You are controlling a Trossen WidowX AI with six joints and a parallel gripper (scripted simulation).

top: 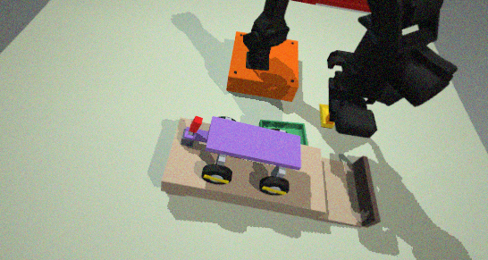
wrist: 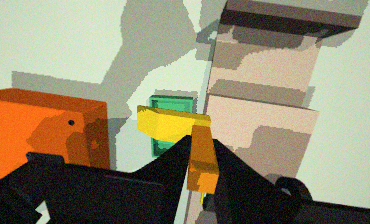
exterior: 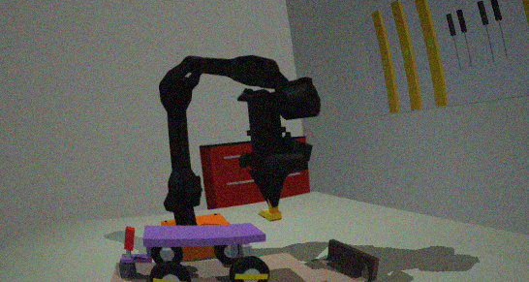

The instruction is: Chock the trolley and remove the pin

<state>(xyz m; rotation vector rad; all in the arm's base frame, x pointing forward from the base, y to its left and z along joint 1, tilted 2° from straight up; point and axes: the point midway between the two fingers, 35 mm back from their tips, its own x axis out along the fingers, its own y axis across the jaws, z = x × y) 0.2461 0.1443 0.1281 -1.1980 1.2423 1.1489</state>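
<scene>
My gripper tip is 20 mm past the yellow chock and 10 mm above it. Round my gripper tip: trolley 80 mm ahead, 160 mm to the right, 40 mm below; then dark end wall 90 mm ahead, 110 mm to the left, 120 mm below; then red-headed stop pin 50 mm ahead, 280 mm to the right, 30 mm below.
</scene>
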